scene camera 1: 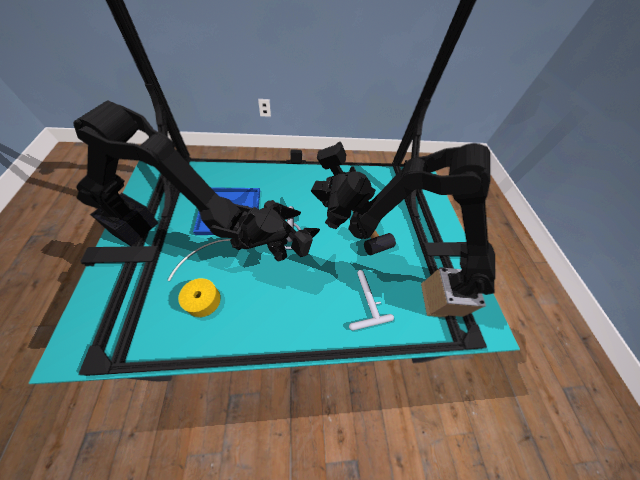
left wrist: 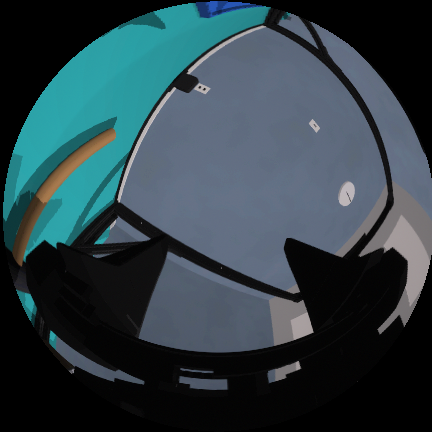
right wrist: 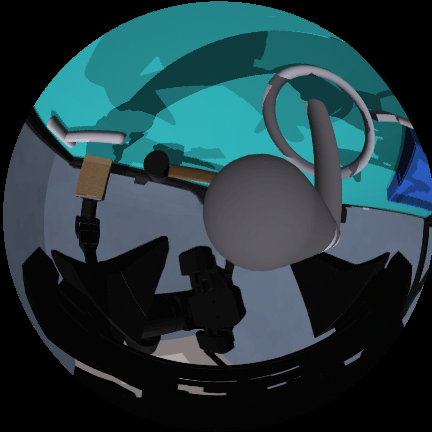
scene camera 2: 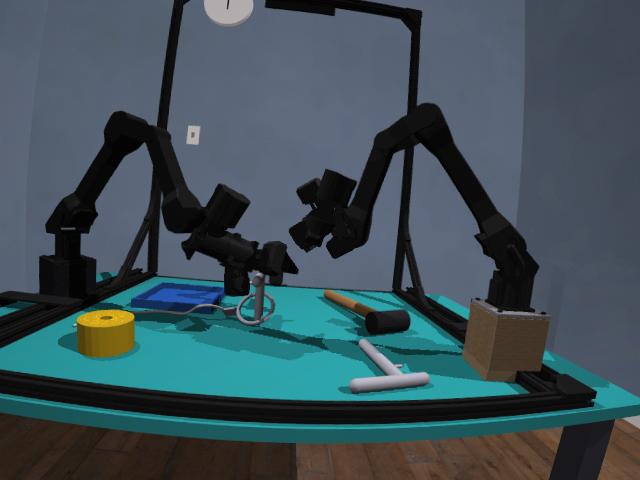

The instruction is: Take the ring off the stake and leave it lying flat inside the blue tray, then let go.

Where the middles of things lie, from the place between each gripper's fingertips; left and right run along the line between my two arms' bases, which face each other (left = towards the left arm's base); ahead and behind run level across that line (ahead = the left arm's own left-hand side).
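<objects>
From my left hand, the hammer (scene camera 2: 377, 322) is 11 cm to the left and 22 cm below. The blue tray (scene camera 2: 178, 297) is 10 cm ahead of that same left hand, 35 cm to the right of it and 24 cm below it. Then there's the yellow spool (scene camera 2: 105, 333), which is 30 cm to the right of my left hand, 41 cm ahead of it and 22 cm below it, and the grey metal ring (right wrist: 273, 86), 14 cm to the right of that hand, 17 cm ahead of it and 22 cm below it.
My right hand is 1 cm short of the grey metal ring, 8 cm to the left of it and 9 cm above it. Counting from my right hand, you'd find the hammer 16 cm behind, 17 cm to the left and 10 cm below; the blue tray is 6 cm behind, 29 cm to the right and 11 cm below, and the yellow spool is 23 cm to the right, 26 cm ahead and 10 cm below.
</objects>
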